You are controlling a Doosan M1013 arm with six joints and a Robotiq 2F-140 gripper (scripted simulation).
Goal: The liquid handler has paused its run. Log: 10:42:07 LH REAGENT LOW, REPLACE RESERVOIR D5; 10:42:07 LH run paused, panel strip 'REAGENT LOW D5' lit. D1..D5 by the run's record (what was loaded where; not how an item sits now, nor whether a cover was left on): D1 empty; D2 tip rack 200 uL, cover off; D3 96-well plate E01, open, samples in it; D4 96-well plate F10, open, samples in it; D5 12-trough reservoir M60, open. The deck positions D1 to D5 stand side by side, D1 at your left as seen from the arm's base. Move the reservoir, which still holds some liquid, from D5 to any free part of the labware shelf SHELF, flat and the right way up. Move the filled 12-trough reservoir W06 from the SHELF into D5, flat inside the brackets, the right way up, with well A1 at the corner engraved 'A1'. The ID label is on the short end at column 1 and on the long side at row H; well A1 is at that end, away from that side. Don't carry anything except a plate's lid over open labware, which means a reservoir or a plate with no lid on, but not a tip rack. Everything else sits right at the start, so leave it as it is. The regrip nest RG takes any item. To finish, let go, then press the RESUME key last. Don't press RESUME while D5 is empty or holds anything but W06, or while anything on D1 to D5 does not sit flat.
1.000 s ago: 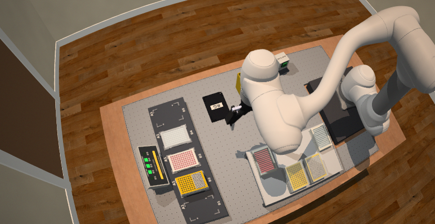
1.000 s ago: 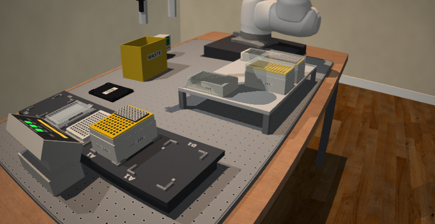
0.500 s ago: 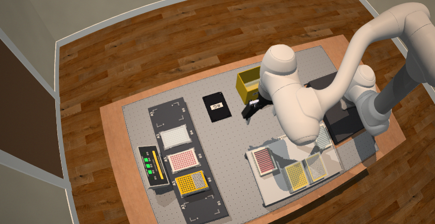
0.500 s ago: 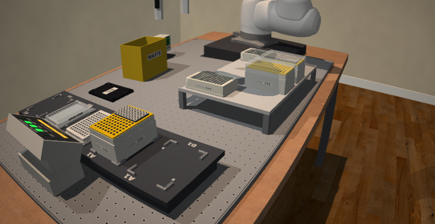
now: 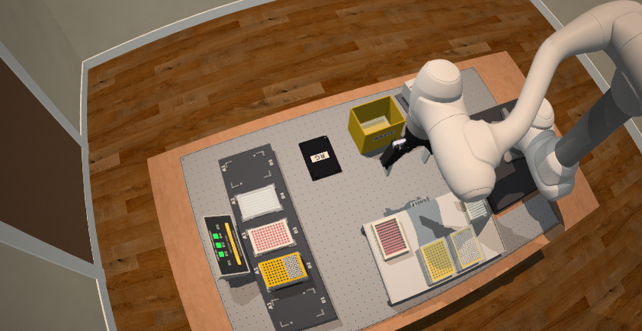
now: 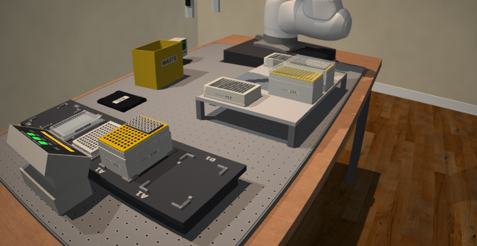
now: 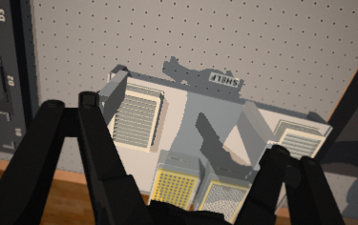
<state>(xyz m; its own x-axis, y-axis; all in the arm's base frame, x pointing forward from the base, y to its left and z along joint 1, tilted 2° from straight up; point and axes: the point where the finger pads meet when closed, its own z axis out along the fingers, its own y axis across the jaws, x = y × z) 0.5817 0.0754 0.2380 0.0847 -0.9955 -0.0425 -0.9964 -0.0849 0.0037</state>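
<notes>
My hand is 27 cm past the pale 12-trough reservoir, 12 cm to the right of it and 21 cm above it. The rest, counted from my hand: waste bin 2 cm behind, 25 cm to the right, 24 cm below; then white shelf 11 cm behind, 20 cm to the left, 22 cm below; then shelf label 10 cm behind, 4 cm to the left, 28 cm below.
</notes>
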